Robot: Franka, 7 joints.
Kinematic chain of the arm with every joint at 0, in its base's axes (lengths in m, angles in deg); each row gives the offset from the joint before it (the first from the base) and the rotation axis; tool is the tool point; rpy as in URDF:
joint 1: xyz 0 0 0.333 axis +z
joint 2: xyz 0 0 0 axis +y
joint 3: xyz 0 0 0.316 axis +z
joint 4: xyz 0.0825 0 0 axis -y
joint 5: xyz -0.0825 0 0.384 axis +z
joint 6: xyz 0 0 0 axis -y
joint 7: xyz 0.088 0 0 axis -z
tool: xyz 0 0 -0.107 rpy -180 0 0
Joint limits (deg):
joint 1: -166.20..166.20
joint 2: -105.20..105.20
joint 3: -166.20..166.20
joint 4: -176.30..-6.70
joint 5: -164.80..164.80
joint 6: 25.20..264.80
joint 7: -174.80..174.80
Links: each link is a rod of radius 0.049 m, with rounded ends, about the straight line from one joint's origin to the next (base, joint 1, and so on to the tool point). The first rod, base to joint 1, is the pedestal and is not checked.
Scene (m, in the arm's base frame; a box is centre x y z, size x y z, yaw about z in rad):
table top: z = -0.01
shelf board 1: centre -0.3 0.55 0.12 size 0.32 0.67 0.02 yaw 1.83
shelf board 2: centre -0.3 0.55 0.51 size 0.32 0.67 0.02 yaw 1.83
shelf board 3: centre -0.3 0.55 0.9 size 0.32 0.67 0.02 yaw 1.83
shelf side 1: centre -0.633 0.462 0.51 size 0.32 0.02 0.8 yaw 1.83
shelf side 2: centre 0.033 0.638 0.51 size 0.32 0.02 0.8 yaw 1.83
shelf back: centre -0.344 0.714 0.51 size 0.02 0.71 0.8 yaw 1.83
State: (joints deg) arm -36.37 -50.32 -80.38 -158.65 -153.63 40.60 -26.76
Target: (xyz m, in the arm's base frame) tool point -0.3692 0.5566 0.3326
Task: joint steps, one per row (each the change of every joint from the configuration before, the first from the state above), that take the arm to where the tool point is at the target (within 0.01 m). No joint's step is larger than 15 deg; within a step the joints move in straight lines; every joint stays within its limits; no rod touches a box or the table.
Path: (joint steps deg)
1: -13.70 -1.94 -5.15 8.45 -0.34 -3.08 1.47
2: -13.71 -1.93 -5.16 8.44 -0.35 -3.08 1.48
3: -13.70 -1.94 -5.15 8.45 -0.34 -3.08 1.47
4: -13.70 -1.94 -5.15 8.45 -0.34 -3.08 1.48
5: -13.70 -1.93 -5.15 8.44 -0.35 -3.08 1.47
6: 4.83 1.24 -5.38 7.22 0.63 12.36 -3.68
7: 4.84 1.24 -5.37 7.21 0.63 12.35 -3.69

